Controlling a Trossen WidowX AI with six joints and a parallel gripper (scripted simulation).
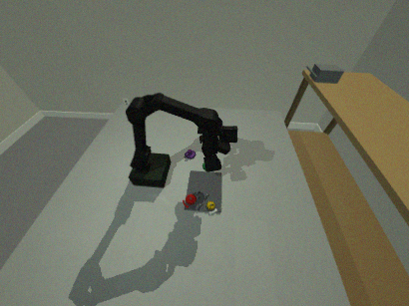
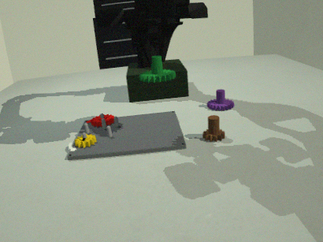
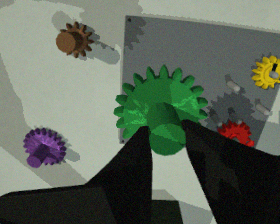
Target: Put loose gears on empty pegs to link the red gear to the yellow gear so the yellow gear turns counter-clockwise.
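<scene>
The yellow gear is 20 mm ahead of my gripper tip, 150 mm to the right of it and 120 mm below it. The rest, counted from my gripper tip: green gear 10 mm below; then red gear 80 mm behind, 130 mm to the right, 130 mm below; then brown gear 40 mm ahead, 90 mm to the left, 130 mm below.
</scene>
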